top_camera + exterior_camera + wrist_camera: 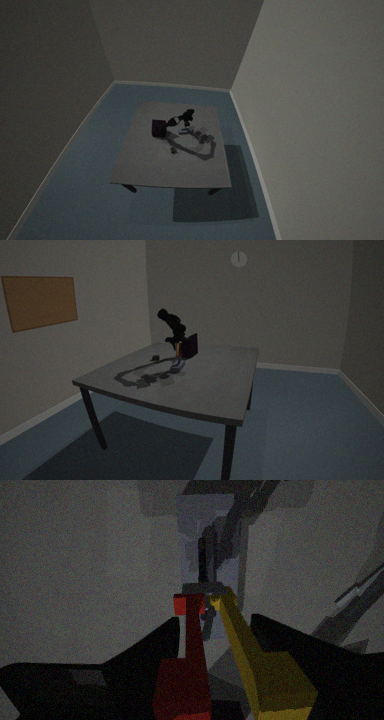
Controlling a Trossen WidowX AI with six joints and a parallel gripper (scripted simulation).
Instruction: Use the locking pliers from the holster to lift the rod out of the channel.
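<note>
Right now the channel block is 10 mm to the right of my gripper tip and 120 mm below it. The rest, counted from my gripper tip: yellow handle (10 mm to the right); then holster block (180 mm behind, 290 mm to the right, 130 mm below).
</note>
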